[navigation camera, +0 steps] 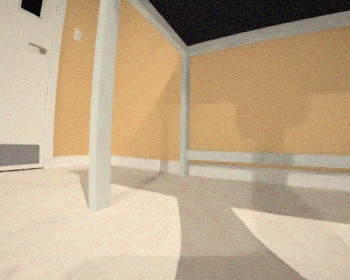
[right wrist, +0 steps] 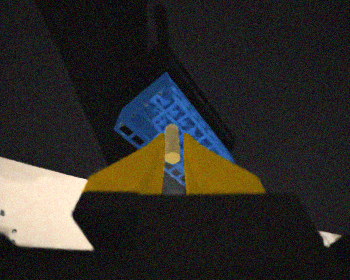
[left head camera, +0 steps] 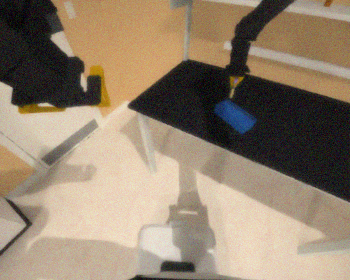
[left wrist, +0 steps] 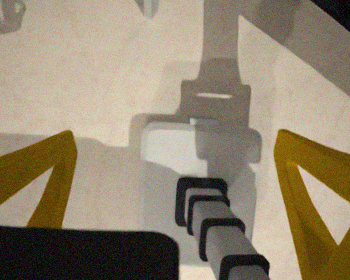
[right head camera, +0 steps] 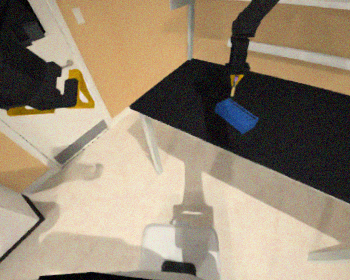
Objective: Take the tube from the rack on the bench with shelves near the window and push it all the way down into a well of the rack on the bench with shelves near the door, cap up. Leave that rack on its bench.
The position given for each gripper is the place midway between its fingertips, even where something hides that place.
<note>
In view: the left gripper (left head camera: 86, 105), the right gripper (right wrist: 174, 140), a tube with purple cap (right wrist: 173, 181) and a blue tube rack (right head camera: 237, 120).
The left gripper is seen too in the left wrist view (left wrist: 175, 141) and in the right head camera view (right head camera: 73, 107). The navigation camera view does not show the tube with purple cap: it is out of frame. The left wrist view does not show the tube with purple cap: it is out of frame.
</note>
